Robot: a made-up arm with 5 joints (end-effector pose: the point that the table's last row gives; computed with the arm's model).
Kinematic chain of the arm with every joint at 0, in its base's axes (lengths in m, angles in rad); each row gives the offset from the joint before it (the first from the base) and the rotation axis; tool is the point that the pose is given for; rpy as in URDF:
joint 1: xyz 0.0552 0 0.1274 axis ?
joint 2: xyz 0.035 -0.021 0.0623 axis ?
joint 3: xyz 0.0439 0 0.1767 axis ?
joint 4: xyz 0.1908 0 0.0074 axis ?
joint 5: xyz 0.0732 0.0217 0 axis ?
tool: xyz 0 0 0 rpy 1.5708 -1.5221 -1.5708
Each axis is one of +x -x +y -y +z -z.
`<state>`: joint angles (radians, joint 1 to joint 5).
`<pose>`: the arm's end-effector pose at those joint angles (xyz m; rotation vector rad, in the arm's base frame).
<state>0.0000 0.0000 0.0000 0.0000 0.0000</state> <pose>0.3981 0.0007 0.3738 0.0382 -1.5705 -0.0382</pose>
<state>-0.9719 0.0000 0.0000 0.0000 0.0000</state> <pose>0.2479 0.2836 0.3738 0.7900 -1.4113 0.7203</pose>
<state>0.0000 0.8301 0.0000 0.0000 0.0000</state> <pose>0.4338 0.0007 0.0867 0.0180 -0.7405 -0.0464</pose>
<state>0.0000 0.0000 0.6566 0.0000 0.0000</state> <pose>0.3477 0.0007 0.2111 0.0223 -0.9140 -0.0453</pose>
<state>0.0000 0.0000 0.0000 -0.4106 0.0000</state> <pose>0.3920 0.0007 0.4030 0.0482 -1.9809 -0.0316</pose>
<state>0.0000 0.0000 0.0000 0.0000 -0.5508</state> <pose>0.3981 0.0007 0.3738 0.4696 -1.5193 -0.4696</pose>
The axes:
joint 1: -z
joint 2: +y
joint 3: +y
joint 4: +y
joint 5: -x

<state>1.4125 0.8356 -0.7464 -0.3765 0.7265</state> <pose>0.1278 -0.4506 0.2868 -1.6342 -0.9479 -0.5070</pose>
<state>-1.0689 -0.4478 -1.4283 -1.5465 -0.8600</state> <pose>-0.0112 -0.1195 0.5274 -1.0785 0.7097 0.1373</pose>
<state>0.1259 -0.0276 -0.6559 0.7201 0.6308</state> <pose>0.3434 -0.0358 0.4911 -0.5357 -1.4495 0.3625</pose>
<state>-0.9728 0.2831 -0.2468 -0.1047 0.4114</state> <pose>0.2745 0.3231 0.3526 0.5227 -1.6600 1.0064</pose>
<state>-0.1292 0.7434 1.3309 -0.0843 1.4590</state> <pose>0.1260 0.0099 0.0525 0.2767 0.3713 1.5150</pose>
